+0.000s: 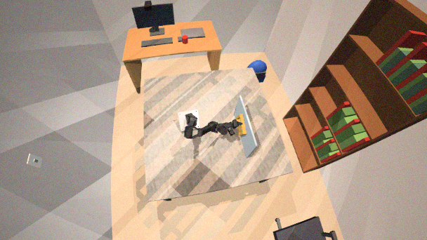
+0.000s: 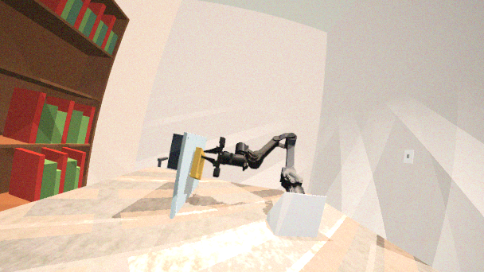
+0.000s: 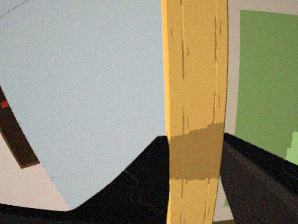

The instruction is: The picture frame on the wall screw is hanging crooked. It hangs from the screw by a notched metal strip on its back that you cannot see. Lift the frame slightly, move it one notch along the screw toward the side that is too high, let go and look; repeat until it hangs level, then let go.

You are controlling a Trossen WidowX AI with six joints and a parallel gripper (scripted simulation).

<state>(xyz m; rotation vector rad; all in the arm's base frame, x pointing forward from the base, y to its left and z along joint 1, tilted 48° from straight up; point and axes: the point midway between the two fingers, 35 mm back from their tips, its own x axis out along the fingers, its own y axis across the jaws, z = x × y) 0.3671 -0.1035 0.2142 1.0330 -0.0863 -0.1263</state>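
Now: the picture frame 1 cm ahead of my gripper tip, 1 cm to the left of it and 5 cm below it. Round my gripper tip: wall panel 2 cm ahead, 1 cm to the right, 7 cm below.
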